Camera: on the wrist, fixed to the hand. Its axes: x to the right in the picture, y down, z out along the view.
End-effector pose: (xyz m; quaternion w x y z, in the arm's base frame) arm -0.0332 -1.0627 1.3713 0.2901 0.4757 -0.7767 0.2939
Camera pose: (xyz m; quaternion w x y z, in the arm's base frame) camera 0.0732 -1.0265 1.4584 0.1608 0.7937 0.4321 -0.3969
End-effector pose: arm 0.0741 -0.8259 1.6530 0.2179 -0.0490 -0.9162 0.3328
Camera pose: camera 0.1212 -0.8417 1.7862 0.1627 0.9544 -0.0692 -0.2406
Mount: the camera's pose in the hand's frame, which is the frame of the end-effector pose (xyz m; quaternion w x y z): 0.0027 -0.0989 -0.1021 0.0280 0.0275 0.1718 0.9843
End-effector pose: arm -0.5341 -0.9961 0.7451 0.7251 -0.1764 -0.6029 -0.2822
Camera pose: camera -0.5162 -1.1345 0.7179 0.4065 -0.5300 0.2736 0.6921
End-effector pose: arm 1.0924 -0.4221 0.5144 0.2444 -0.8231 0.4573 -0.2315
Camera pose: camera 1.0952 -0.3982 0.6545 0.1788 0.4736 0.8587 0.0801
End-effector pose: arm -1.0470 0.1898 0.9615 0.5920 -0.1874 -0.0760 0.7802
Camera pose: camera -0.9200 0.2103 0.9009 0.7332 0.1978 -0.3055 -0.5745
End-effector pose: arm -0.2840 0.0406 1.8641 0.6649 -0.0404 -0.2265 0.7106
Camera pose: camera -0.1560 0.0719 1.8106 0.6408 0.3279 -0.1672 -0.6737
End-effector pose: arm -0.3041 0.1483 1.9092 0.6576 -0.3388 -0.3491 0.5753
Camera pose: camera -0.1657 0.1358 1.9394 0.4786 0.4339 -0.4525 -0.6148
